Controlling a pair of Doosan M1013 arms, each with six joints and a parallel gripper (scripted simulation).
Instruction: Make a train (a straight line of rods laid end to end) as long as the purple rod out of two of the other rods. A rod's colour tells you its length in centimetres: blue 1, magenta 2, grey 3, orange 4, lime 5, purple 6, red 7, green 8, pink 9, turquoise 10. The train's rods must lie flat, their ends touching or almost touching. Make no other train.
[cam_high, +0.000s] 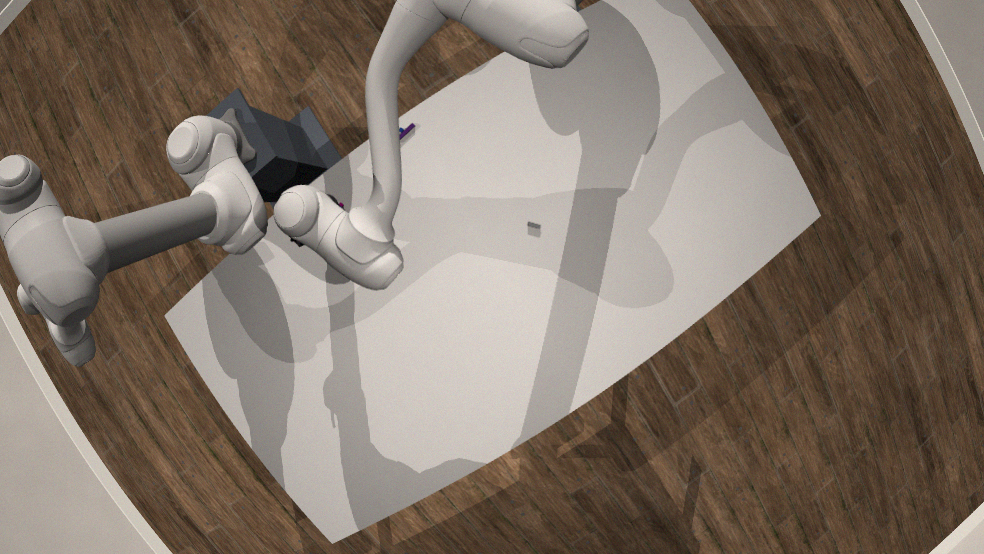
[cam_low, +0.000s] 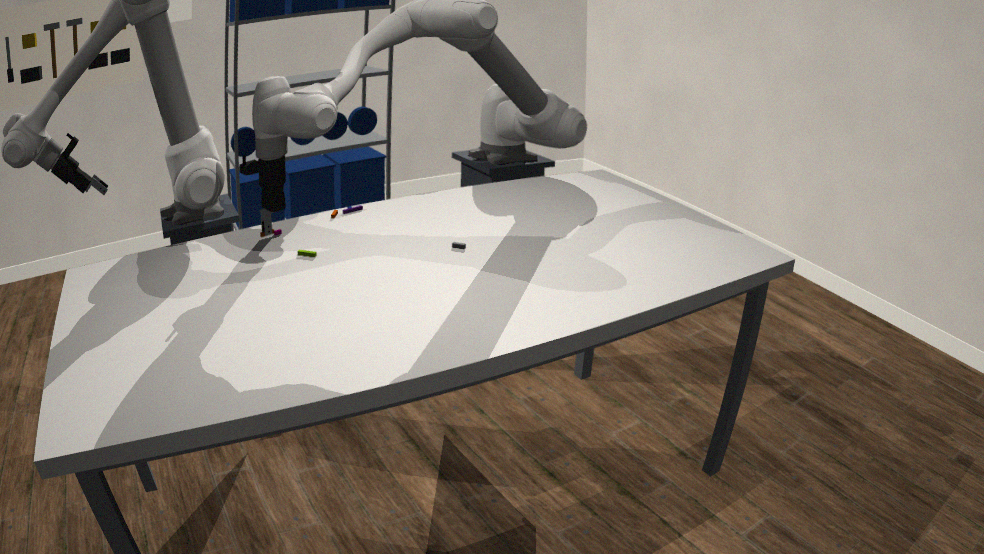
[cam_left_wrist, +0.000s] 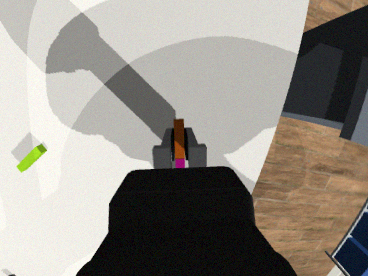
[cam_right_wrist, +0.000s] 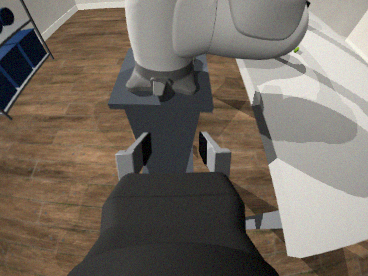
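Note:
The magenta rod is 30 mm to the left of my left hand, 20 mm below it and 10 mm behind it. Also, from my left hand: purple rod: 270 mm to the left, 60 mm behind, 20 mm below; then blue rod: 270 mm to the left, 70 mm behind, 20 mm below; then lime rod: 180 mm ahead, 60 mm to the left, 20 mm below.

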